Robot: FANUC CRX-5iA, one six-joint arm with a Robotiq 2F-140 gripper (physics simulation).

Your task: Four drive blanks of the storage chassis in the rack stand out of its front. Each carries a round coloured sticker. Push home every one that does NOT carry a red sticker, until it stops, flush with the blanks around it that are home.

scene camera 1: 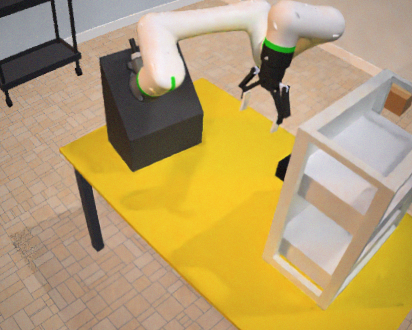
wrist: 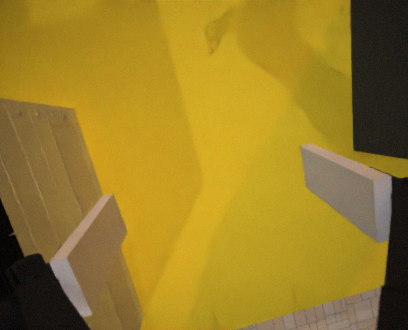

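Seen in the pictures: gripper, fingertip midpoint: (scene camera 1: 257, 120) (wrist: 211, 189); arm's base at its link origin: (scene camera 1: 146, 84).
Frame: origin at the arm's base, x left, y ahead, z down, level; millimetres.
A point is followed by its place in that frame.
Note:
My gripper (scene camera 1: 259, 114) @(x 165, y 486, z -101 mm) (wrist: 211, 189) @(x 165, y 486, z -101 mm) is open and empty. It hangs above the yellow table, between the dark pedestal and the rack. The rack (scene camera 1: 287, 200) @(x 78, y 760, z -32 mm) is a pale open frame at the right in the scene view, with light shelves or units inside. A tan panel (wrist: 42, 145) @(x 138, y 716, z 134 mm) with long seams and small round marks at its upper end shows at the left in the wrist view, partly behind one finger. I cannot tell whether it is the chassis. The drive blanks and their coloured stickers cannot be made out in either view.
The dark pedestal (scene camera 1: 167, 142) @(x 30, y 124, z 224 mm) (wrist: 380, 75) @(x 54, y 123, z 224 mm) carries the arm on the yellow table (scene camera 1: 225, 165) @(x 221, y 283, z 311 mm) (wrist: 135, 75) @(x 12, y 599, z 310 mm). A black block (scene camera 1: 283, 168) @(x 99, y 696, z -97 mm) juts out beside the rack's left post. A brown box (scene camera 1: 398, 100) shows behind the rack's top frame. A black cart (scene camera 1: 40, 62) stands at the back left.

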